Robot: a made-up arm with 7 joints. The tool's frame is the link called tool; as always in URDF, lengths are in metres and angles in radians. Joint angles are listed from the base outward. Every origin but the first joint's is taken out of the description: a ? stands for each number. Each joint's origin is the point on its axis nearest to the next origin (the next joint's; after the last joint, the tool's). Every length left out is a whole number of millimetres.
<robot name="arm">
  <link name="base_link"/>
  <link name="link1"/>
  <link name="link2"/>
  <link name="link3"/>
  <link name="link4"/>
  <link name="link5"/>
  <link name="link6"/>
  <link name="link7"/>
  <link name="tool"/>
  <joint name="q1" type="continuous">
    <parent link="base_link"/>
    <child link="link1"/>
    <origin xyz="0 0 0" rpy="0 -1.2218 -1.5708"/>
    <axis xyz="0 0 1"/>
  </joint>
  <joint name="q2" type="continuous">
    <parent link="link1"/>
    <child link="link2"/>
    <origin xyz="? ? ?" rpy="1.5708 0 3.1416"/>
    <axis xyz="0 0 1"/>
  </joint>
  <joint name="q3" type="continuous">
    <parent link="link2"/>
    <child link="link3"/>
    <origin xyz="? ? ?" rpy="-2.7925 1.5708 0"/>
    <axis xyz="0 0 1"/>
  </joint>
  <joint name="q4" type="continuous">
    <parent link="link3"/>
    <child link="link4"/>
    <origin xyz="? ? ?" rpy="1.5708 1.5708 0"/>
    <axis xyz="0 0 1"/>
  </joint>
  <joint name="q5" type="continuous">
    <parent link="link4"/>
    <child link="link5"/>
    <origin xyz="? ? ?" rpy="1.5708 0 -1.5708"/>
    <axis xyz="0 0 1"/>
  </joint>
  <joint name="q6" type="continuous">
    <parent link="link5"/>
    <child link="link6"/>
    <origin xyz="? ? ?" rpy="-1.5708 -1.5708 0"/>
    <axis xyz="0 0 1"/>
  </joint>
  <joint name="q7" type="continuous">
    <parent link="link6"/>
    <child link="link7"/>
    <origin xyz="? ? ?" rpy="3.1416 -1.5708 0"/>
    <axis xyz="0 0 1"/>
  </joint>
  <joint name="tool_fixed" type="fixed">
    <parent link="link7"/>
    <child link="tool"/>
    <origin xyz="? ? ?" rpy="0 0 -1.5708"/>
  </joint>
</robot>
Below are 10 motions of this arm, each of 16 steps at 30 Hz.
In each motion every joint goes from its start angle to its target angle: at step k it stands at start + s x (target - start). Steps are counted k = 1, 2, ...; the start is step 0. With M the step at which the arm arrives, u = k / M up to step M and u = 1 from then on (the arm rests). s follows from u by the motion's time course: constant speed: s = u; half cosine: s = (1 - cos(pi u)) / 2; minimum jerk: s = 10 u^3 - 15 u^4 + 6 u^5.
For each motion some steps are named. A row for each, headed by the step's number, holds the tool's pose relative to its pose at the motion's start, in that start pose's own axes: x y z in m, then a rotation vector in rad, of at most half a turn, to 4 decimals.
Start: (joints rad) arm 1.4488 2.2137 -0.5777 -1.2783 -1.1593 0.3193 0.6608
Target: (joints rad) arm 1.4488 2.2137 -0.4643 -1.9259 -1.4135 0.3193 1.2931
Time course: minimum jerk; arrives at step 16
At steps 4, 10, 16:
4: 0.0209 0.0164 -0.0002 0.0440 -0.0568 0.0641
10: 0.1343 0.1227 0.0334 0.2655 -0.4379 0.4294
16: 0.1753 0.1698 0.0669 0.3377 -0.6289 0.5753

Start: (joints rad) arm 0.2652 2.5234 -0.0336 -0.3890 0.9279 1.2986 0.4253
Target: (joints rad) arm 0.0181 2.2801 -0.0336 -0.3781 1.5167 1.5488 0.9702
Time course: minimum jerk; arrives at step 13
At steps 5, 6, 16:
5: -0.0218 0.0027 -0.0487 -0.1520 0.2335 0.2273
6: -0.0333 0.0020 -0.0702 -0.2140 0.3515 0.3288
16: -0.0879 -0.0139 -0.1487 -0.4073 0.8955 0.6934

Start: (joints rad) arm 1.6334 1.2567 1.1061 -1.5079 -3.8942 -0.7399 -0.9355
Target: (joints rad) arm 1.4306 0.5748 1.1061 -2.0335 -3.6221 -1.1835 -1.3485
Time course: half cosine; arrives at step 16
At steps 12, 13, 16:
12: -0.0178 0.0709 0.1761 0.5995 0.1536 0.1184
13: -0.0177 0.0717 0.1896 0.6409 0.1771 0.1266
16: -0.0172 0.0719 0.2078 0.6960 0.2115 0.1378

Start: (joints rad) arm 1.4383 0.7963 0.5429 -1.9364 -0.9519 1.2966 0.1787
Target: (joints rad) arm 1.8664 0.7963 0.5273 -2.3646 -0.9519 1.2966 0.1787
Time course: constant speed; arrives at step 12
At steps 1, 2, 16:
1: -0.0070 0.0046 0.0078 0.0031 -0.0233 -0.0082
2: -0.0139 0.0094 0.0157 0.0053 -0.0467 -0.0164
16: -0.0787 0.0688 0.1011 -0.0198 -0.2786 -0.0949

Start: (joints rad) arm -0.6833 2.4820 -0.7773 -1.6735 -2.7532 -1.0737 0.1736
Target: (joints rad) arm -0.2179 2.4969 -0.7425 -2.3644 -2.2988 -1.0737 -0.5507
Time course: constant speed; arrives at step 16
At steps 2, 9, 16:
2: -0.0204 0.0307 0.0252 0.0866 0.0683 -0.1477
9: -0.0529 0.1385 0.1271 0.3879 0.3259 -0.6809
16: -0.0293 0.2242 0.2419 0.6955 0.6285 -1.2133

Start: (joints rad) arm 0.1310 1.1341 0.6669 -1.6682 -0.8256 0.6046 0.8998
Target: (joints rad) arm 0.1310 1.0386 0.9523 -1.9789 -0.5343 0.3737 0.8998
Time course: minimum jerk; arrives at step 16
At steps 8, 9, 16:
8: 0.0470 0.0503 0.0084 -0.0302 -0.1296 0.2321
9: 0.0568 0.0629 0.0120 -0.0359 -0.1660 0.2809
16: 0.0867 0.1061 0.0285 -0.0519 -0.3014 0.4269

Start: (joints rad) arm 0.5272 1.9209 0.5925 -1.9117 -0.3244 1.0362 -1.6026
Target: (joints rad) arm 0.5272 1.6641 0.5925 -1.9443 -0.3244 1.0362 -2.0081
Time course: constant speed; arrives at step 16
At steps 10, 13, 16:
10: 0.0428 -0.0300 0.0161 -0.0641 -0.1083 -0.1711
13: 0.0555 -0.0381 0.0222 -0.0782 -0.1435 -0.2218
16: 0.0681 -0.0456 0.0289 -0.0898 -0.1799 -0.2722

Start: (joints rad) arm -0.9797 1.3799 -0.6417 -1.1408 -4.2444 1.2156 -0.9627
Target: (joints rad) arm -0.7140 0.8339 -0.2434 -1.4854 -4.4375 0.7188 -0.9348
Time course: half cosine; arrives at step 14
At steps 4, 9, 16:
4: 0.0157 -0.0202 -0.0597 -0.0211 -0.1044 -0.0475
9: 0.0466 -0.0954 -0.1809 -0.0386 -0.4659 -0.0864
16: 0.0545 -0.1369 -0.2180 -0.0125 -0.6849 -0.0463

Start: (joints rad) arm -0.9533 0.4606 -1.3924 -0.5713 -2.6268 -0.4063 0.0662
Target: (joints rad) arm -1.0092 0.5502 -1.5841 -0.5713 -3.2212 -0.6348 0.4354
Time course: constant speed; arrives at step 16
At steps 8, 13, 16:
8: 0.0227 -0.0210 -0.0004 -0.1927 -0.1295 -0.1704
13: 0.0377 -0.0348 0.0001 -0.3346 -0.1858 -0.2721
16: 0.0470 -0.0432 0.0006 -0.4253 -0.2078 -0.3323

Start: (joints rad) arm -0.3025 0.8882 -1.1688 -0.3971 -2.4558 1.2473 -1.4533
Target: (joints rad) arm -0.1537 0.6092 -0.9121 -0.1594 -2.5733 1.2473 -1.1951
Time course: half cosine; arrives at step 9
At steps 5, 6, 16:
5: -0.0919 0.0239 0.0290 0.0722 -0.0745 0.2371
6: -0.1201 0.0282 0.0401 0.0970 -0.0979 0.3069
16: -0.1655 0.0320 0.0592 0.1389 -0.1360 0.4169

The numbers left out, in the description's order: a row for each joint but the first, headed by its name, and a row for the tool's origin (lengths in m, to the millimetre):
q2: 0 0 0
q3: 0.346 -0.126 0
q4: -0.041 0 0
q5: 0.388 0.047 0
q6: 0 0 0
q7: 0 0 0
tool: 0 0 0

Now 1 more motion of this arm.
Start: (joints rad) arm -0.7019 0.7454 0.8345 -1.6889 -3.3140 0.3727 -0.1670
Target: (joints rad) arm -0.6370 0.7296 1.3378 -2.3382 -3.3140 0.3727 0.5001
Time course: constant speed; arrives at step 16
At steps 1, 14, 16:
1: -0.0084 -0.0176 -0.0045 -0.0349 0.0270 0.0230
14: -0.1616 -0.2195 0.0052 -0.2933 0.4883 0.2127
16: -0.1913 -0.2411 0.0160 -0.2959 0.5676 0.2234

